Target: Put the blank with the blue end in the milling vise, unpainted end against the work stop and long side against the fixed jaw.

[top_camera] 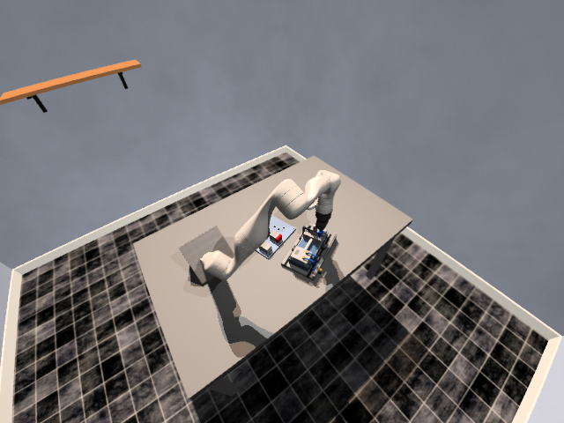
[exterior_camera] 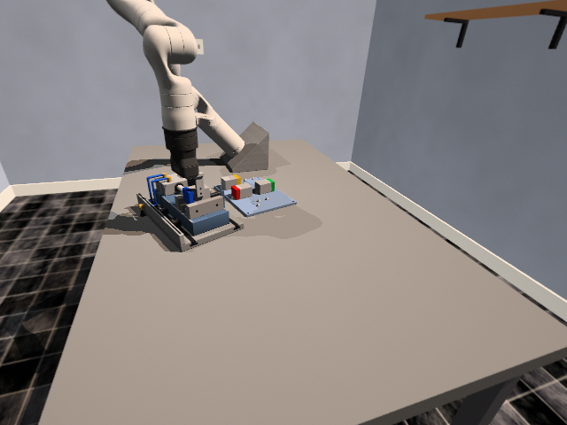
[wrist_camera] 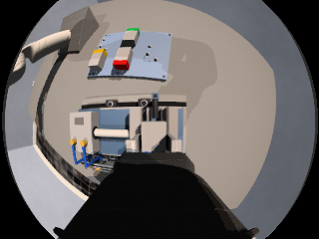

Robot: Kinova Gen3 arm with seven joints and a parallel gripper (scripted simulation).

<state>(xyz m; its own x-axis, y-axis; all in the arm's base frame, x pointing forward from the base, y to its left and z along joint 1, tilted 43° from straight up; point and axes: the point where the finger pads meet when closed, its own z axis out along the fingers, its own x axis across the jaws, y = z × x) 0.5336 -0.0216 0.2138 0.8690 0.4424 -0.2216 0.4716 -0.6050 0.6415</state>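
The blue-ended blank is 2 cm below my hand. Round my hand: light blue plate (19 cm behind, 18 cm to the left, 12 cm below); red-ended blank (18 cm behind, 14 cm to the left, 10 cm below); fixed jaw (5 cm below, 3 cm ahead, 2 cm to the left).
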